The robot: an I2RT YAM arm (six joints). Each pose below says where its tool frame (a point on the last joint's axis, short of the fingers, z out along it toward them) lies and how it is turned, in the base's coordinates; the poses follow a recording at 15 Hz.
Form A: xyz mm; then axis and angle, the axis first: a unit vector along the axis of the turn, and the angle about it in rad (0 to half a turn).
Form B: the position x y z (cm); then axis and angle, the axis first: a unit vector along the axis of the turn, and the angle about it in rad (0 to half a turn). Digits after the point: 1 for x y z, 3 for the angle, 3 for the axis.
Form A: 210 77 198 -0.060 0.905 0.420 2.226
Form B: 21.0 7.7 19.8 -0.060 0.905 0.420 2.226
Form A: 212 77 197 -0.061 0.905 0.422 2.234
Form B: 21.2 7.7 19.7 -0.061 0.905 0.422 2.234
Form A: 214 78 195 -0.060 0.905 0.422 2.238
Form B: 21.4 7.8 19.5 -0.060 0.905 0.422 2.238
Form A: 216 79 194 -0.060 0.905 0.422 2.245
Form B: 21.6 7.9 19.4 -0.060 0.905 0.422 2.245
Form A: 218 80 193 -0.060 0.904 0.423 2.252
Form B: 21.8 8.0 19.3 -0.060 0.904 0.423 2.252
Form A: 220 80 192 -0.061 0.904 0.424 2.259
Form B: 22.0 8.0 19.2 -0.061 0.904 0.424 2.259
